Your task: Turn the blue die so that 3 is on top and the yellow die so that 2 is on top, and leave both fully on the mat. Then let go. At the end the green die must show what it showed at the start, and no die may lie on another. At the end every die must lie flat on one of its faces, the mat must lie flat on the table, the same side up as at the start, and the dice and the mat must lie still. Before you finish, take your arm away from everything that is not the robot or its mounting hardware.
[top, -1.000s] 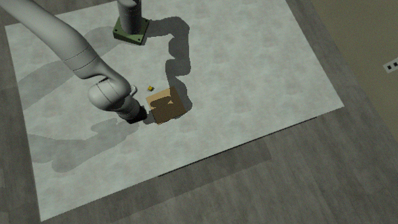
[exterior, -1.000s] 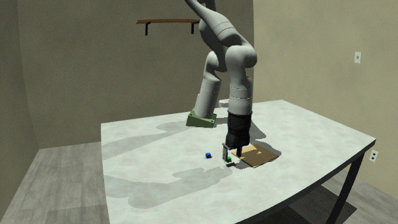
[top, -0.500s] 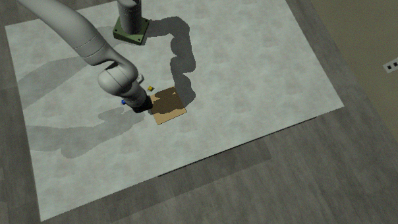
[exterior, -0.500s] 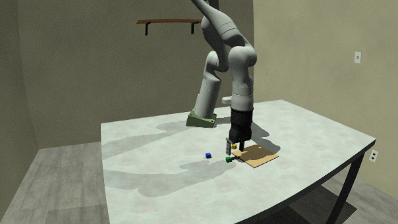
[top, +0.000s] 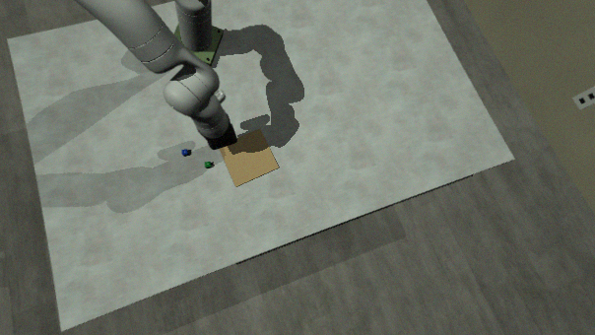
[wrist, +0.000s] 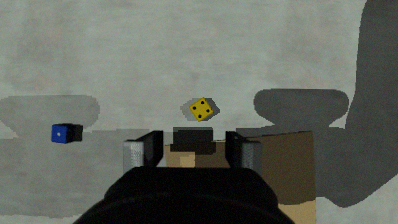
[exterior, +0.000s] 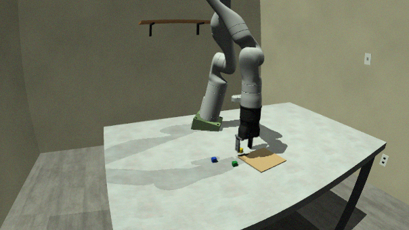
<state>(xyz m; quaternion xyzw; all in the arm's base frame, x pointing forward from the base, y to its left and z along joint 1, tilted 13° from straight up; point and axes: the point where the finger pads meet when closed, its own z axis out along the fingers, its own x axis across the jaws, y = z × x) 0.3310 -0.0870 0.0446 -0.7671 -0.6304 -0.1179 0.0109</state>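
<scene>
My gripper is now 3 cm past the yellow die, 1 cm to the right of it and 4 cm above it. From my hand the other things lie so: tan mat: 8 cm ahead, 4 cm to the left, 4 cm below; blue die: 3 cm behind, 12 cm to the right, 4 cm below; green die: 4 cm ahead, 8 cm to the right, 4 cm below.
</scene>
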